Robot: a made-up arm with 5 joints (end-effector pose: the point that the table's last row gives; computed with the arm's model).
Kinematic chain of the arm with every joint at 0, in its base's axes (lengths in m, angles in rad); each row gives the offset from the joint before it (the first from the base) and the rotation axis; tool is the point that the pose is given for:
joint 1: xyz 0 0 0.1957 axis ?
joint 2: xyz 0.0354 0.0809 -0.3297 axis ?
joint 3: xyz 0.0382 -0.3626 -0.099 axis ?
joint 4: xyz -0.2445 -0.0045 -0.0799 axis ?
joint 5: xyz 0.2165 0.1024 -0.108 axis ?
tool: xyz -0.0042 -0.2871 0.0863
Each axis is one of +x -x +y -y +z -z.
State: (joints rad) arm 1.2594 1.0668 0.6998 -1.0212 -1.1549
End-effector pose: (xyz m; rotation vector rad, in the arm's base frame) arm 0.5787 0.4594 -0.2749 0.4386 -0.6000 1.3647
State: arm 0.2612 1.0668 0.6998 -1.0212 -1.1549
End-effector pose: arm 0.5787 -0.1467 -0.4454 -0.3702 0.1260 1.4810
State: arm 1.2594 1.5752 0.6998 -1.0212 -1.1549
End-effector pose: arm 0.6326 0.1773 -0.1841 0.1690 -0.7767 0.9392
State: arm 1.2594 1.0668 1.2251 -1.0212 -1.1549
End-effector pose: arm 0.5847 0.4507 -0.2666 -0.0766 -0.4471 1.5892
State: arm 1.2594 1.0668 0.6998 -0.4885 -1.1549
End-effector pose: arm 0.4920 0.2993 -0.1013 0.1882 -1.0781 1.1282
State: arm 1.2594 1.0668 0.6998 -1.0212 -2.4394
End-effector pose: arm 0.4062 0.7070 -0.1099 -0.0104 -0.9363 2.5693
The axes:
joint 1: +x
joint 2: -y
joint 3: +z
joint 4: -y
joint 5: -z

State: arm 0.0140 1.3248 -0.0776 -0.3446 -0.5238
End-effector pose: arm 0.3723 -0.4363 -0.1115 -0.1848 -0.9725 0.4197
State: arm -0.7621 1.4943 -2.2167 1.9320 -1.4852
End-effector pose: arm -0.2367 0.0170 0.2173 -1.5935 -1.1326 -1.4701
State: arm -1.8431 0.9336 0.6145 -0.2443 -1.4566
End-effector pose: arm 0.4104 -0.3239 0.3852 -1.8629 1.6846 1.7752
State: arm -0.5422 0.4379 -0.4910 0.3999 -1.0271
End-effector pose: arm 0.2051 -0.4984 0.1783 -0.9016 -0.5848 0.6591
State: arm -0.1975 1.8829 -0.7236 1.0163 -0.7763
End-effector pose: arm -0.1066 -0.4340 -0.1437 -0.6557 -2.6114 -0.4548
